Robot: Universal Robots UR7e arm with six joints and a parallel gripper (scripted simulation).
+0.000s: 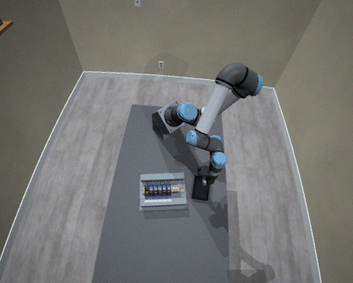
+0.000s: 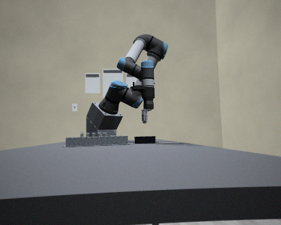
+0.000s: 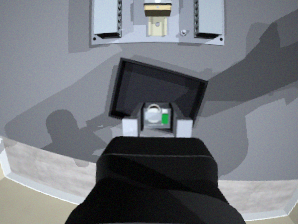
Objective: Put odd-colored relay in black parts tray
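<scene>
The black parts tray is 130 mm below my hand. Round my hand: grey relay panel 270 mm to the right, 120 mm below, 20 mm ahead.
</scene>
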